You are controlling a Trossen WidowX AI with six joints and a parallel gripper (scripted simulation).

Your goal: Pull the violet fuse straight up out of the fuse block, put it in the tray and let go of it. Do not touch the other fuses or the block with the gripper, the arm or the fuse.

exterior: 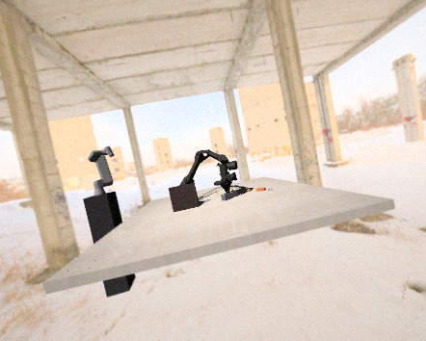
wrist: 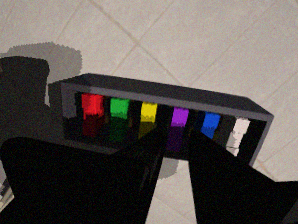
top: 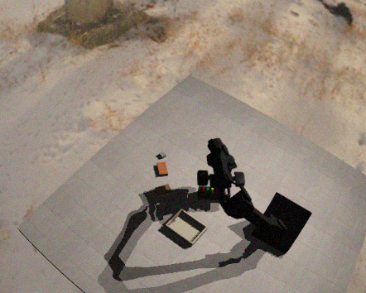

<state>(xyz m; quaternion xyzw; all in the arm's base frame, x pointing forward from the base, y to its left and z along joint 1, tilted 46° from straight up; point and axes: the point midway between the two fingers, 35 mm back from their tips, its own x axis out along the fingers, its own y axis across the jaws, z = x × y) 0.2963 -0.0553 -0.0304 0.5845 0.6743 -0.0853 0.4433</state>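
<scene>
Right now my gripper tip is 20 mm above the violet fuse. Also, from my gripper tip: tray (210 mm to the left, 40 mm below, 30 mm ahead); then grey cube (300 mm ahead, 60 mm to the right, 40 mm below).
</scene>
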